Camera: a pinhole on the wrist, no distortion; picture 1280 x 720 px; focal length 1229.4 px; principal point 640.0 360.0 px. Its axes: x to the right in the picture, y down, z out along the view. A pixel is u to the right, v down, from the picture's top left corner.
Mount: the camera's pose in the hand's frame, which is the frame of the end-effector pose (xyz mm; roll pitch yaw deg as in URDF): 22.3 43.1 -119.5 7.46 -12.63 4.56
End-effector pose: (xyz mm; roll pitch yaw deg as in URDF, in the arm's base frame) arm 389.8 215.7 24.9 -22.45 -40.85 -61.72
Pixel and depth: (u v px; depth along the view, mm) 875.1 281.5 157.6
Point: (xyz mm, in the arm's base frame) 410.5 232.2 61.3
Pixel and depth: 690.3 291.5 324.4
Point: 369.1 369.9 148.0
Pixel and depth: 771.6 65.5 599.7
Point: 235.0 517.3 381.3
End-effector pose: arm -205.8 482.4 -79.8 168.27 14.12 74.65
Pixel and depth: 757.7 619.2 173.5
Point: -145.9 453.6 -122.4
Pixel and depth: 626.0 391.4 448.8
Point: -194.8 324.1 -362.7
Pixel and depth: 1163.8 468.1 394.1
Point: -108.6 483.7 -385.6
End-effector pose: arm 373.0 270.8 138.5 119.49 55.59 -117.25
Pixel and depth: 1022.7 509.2 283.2
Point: 223.9 365.5 71.7
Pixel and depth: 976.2 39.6 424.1
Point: 271.2 519.6 -53.4
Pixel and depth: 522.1 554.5 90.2
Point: 360.4 231.5 173.9
